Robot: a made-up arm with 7 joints.
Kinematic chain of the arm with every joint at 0, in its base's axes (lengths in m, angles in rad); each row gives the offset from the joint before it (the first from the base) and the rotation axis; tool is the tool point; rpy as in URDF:
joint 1: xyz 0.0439 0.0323 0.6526 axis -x
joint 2: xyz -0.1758 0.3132 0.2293 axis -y
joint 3: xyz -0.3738 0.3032 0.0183 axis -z
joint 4: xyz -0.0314 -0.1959 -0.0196 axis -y
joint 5: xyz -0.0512 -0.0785 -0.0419 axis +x
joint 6: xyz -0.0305 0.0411 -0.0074 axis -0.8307 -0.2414 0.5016
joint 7: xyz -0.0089 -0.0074 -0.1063 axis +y
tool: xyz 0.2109 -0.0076 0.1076 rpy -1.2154 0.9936 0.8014
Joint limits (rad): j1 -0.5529..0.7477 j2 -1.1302..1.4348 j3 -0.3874..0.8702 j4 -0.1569..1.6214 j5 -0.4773..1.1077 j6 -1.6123..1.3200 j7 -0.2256..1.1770
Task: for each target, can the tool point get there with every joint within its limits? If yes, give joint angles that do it. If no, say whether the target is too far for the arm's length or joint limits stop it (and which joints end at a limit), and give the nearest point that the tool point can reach.
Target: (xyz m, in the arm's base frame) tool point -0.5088 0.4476 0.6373
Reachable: yes | joints 0.1837 -0.0918 0.6354 0.2900 0.1882 -0.8363 0.7624
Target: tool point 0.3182 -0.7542 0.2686
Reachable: no: joint limits stop it (at a limit: joint 1, joint 2, joint 4, joint 5, joint 7) | nearest point 0.0507 -0.0290 0.1748 | short by 0.779 m
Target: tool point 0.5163 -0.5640 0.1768
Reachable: no: joint limits stop it (at a limit: joint 1, joint 2, joint 4, joint 5, joint 7) | nearest point 0.0851 -0.0115 0.1526 | short by 0.701 m
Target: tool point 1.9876 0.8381 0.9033
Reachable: no: too far | nearest point 0.1737 0.4539 0.7838 | short by 1.858 m
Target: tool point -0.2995 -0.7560 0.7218
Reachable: no: joint limits stop it (at a limit: joint 1, joint 5, joint 7) | nearest point -0.3273 -0.1090 1.1685 | short by 0.787 m
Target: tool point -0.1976 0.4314 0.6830
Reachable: yes | joints -0.1084 1.1597 0.2697 0.6448 0.5518 0.0921 0.6429
